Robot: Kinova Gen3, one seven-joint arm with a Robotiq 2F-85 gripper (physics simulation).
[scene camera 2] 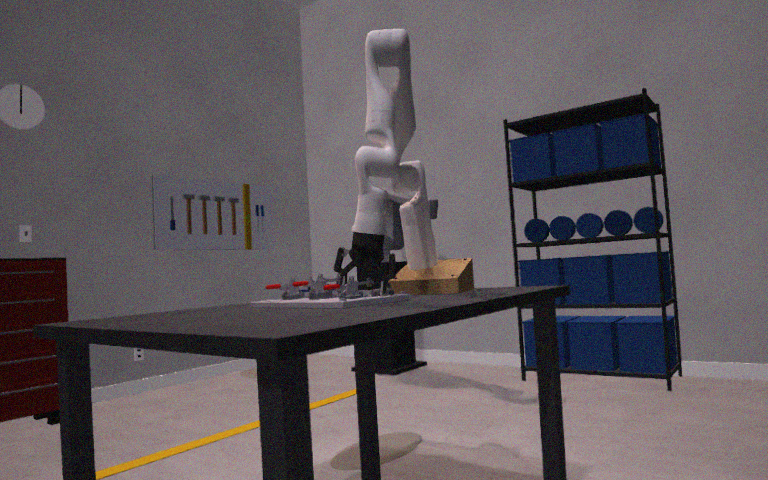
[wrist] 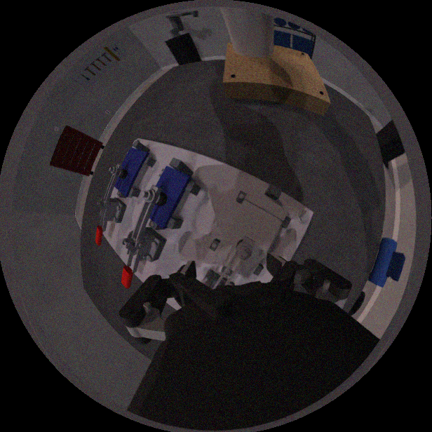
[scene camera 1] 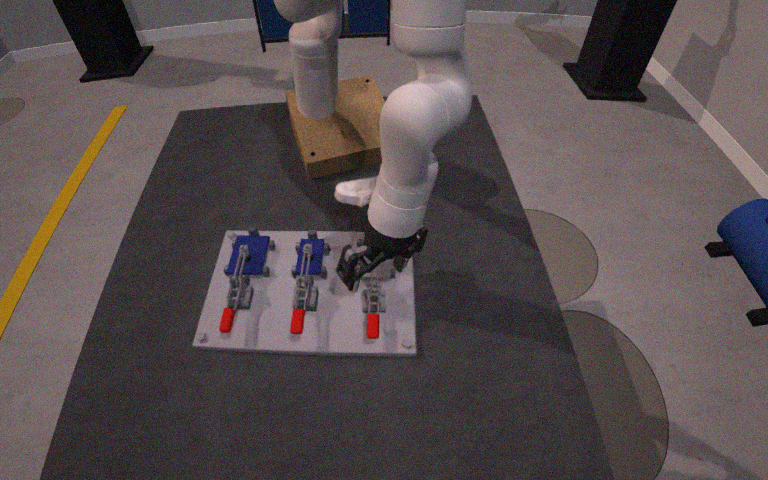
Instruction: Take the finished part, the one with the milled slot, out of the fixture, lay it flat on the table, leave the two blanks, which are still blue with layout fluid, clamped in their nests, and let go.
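Places are measured from the arm's base along level axes (x ahead, y left, z up), in millimetres.
Pixels of known places: gripper, fingertip midpoint: (scene camera 2: 362, 293) (scene camera 1: 375, 278); arm's base, link origin: (scene camera 2: 422, 265) (scene camera 1: 317, 103).
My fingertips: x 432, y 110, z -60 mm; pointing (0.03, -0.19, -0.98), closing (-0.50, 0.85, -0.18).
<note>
For each thing: its top centre in the pictures, then the offset to it from my fingertips. Level surfaces: height alone.
- finished part, top centre: (scene camera 1: 375, 254) (scene camera 2: 374, 289) dx -43, dy +3, dz +7 mm
- white fixture plate, top centre: (scene camera 1: 308, 285) (scene camera 2: 328, 297) dx +2, dy -111, dz -9 mm
- wide blue blank, top centre: (scene camera 1: 248, 253) dx -53, dy -217, dz +12 mm
- narrow blue blank, top centre: (scene camera 1: 309, 255) dx -40, dy -108, dz +17 mm
- dark table, surface height: dz -24 mm
The finished part (scene camera 1: 378, 272) (wrist: 257, 226) is bare grey and sits in the right-hand nest of the white fixture plate (scene camera 1: 345, 331) (scene camera 2: 317, 303) (wrist: 202, 220). Its clamp's arm reaches over it in the wrist view. The slot is hard to make out in the shadow. The wide blue blank (scene camera 1: 259, 254) (wrist: 136, 165) and the narrow blue blank (scene camera 1: 318, 263) (wrist: 172, 192) sit in the left and middle nests under their clamp arms. My gripper (scene camera 1: 376, 272) (scene camera 2: 365, 278) (wrist: 231, 265) is open and empty, low over the right-hand nest, its fingers apart around the clamp area, partly hiding the part in scene camera 1.
Three toggle clamps with red handles (scene camera 1: 226, 319) (scene camera 1: 297, 320) (scene camera 1: 372, 326) stand on the plate, handles toward the front. The wooden robot base (scene camera 1: 362, 127) (scene camera 2: 436, 278) (wrist: 275, 77) stands behind the plate. The dark table (scene camera 1: 226, 407) (scene camera 2: 226, 322) extends around the fixture.
</note>
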